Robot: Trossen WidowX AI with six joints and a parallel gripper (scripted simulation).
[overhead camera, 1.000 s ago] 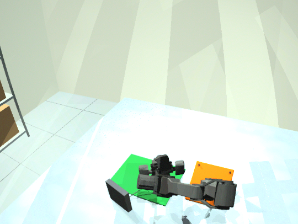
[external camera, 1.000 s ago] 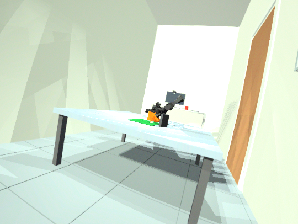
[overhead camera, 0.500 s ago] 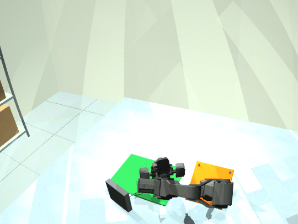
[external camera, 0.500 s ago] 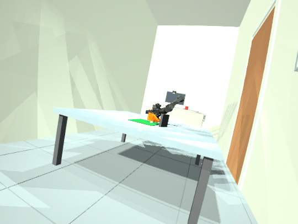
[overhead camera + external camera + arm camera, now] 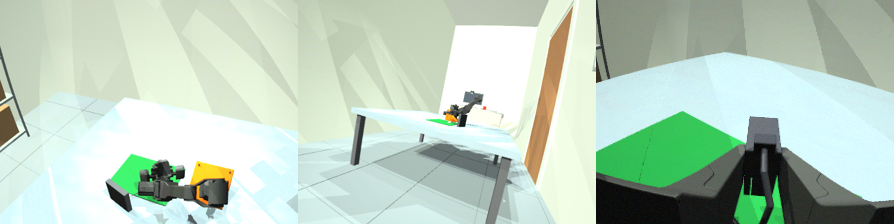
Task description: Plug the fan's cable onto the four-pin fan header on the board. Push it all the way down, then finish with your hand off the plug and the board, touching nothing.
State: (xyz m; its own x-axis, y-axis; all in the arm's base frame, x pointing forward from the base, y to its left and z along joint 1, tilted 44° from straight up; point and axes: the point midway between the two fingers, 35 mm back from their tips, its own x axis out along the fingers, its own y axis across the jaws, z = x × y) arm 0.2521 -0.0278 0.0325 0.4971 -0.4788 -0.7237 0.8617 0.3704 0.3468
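The green board is 70 mm ahead of my gripper tip, 30 mm to the left of it and 110 mm below it. From my gripper tip the other things lie so: fan: 90 mm ahead, 200 mm to the left, 30 mm below; dark grey fan plug: 10 mm below; white four-pin header: 60 mm ahead, 80 mm to the left, 90 mm below.
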